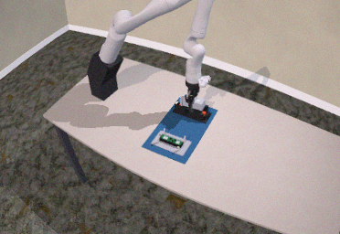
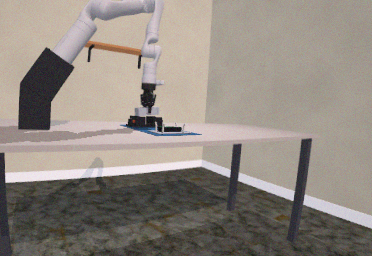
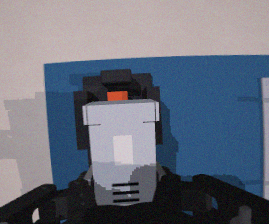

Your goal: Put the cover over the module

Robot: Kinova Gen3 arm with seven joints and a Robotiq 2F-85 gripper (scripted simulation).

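Now: hand right at the light grey cover.
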